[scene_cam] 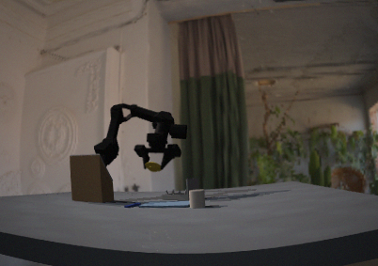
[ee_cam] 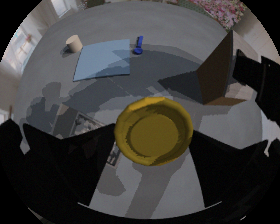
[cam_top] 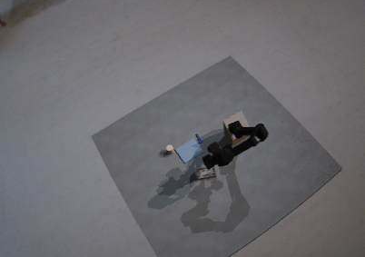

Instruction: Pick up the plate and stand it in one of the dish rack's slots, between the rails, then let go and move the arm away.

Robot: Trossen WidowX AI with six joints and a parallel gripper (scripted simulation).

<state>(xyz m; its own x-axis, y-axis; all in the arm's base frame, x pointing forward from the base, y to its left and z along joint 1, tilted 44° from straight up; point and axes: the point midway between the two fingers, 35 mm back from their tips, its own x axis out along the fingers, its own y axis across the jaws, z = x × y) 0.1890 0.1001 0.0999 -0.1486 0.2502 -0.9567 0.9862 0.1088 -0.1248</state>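
Now: the dish rack 100 mm ahead of my gripper tip, 30 mm to the left of it and 100 mm below it. Also, from my gripper tip: yellow plate: 10 mm above; cup: 240 mm ahead, 240 mm to the right, 100 mm below.
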